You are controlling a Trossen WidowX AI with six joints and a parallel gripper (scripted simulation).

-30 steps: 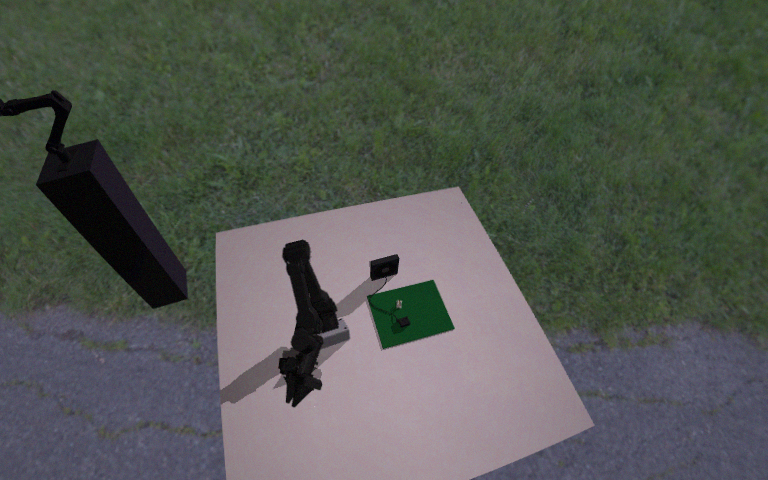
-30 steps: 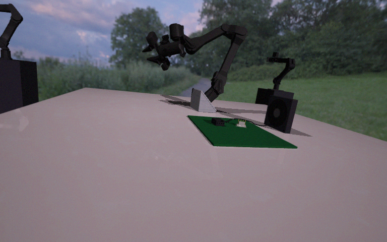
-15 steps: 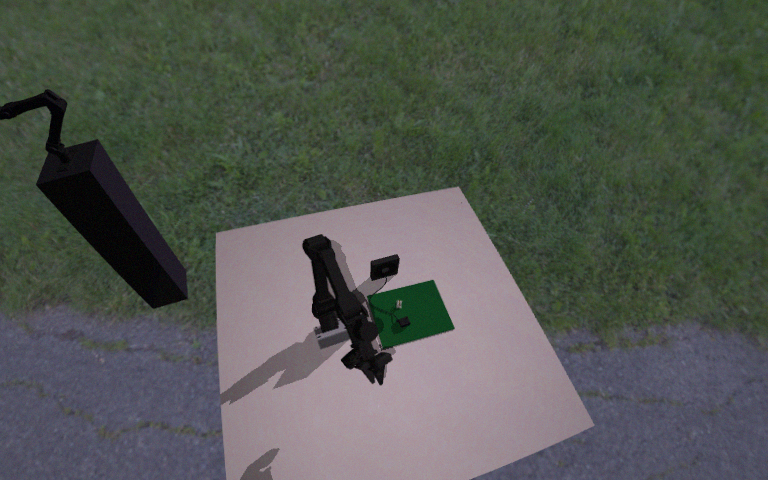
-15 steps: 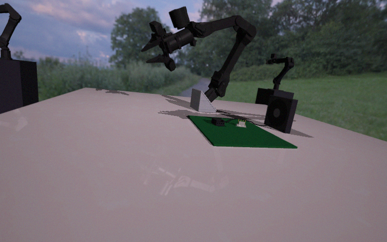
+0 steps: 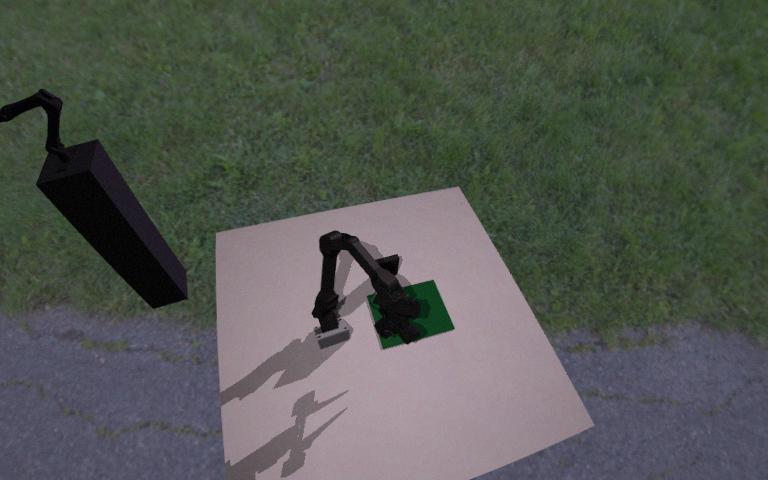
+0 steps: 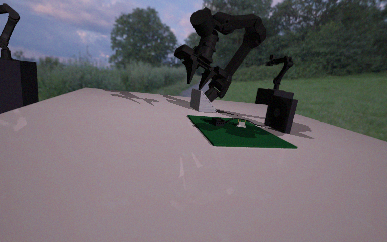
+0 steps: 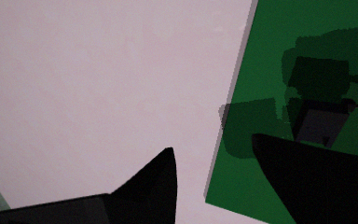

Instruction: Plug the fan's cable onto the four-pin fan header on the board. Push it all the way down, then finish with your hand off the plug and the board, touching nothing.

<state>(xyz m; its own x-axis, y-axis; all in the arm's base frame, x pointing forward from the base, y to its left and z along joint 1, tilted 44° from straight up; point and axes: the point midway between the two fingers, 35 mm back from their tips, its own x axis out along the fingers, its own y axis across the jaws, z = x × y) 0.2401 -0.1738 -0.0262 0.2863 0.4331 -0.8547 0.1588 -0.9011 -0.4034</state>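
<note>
The black fan plug is 40 mm ahead of my gripper tip, 90 mm to the left of it and 110 mm below it. The rest, counted from my gripper tip: black fan: 50 mm ahead, 320 mm to the left, 60 mm below; green board: 80 mm ahead, 120 mm to the left, 130 mm below; pale fan header: 60 mm ahead, 170 mm to the left, 120 mm below.
</note>
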